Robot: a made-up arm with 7 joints.
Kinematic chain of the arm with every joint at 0, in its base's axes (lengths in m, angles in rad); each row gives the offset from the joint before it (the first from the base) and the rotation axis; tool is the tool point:
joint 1: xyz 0 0 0.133 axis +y
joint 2: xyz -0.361 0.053 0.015 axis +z
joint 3: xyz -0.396 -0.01 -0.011 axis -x
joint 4: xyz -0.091 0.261 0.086 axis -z
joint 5: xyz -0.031 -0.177 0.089 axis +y
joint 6: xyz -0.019 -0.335 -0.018 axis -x
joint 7: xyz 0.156 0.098 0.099 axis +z
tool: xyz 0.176 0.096 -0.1
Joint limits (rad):
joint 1: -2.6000..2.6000
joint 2: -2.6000..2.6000
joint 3: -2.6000..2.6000
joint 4: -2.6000..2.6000
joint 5: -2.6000..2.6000
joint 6: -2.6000..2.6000
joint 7: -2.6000..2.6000
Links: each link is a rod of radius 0.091 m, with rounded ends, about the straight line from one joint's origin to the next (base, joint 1, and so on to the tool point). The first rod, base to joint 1, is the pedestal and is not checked.
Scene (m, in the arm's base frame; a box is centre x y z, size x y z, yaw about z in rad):
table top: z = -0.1
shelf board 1: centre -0.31 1 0.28 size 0.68 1.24 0.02 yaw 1.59
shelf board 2: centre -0.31 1 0.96 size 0.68 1.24 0.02 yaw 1.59
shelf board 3: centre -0.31 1 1.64 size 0.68 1.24 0.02 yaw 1.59
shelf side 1: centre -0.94 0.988 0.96 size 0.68 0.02 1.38 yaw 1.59
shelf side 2: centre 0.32 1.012 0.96 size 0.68 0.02 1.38 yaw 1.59
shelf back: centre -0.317 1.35 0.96 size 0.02 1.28 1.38 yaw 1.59
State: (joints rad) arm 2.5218 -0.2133 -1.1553 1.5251 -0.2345 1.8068 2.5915
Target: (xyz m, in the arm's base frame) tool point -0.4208 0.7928 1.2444
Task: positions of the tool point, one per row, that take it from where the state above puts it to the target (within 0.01 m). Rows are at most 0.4 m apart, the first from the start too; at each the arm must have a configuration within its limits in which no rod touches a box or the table.
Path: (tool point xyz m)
1: 1.0532 0.3897 0.9661
2: 0.7649 0.4367 1.1711
3: 0.4386 0.4800 1.2736
4: 0.1481 0.5765 1.3491
5: -0.1482 0.6813 1.3392
6: -0.4209 0.7928 1.2444

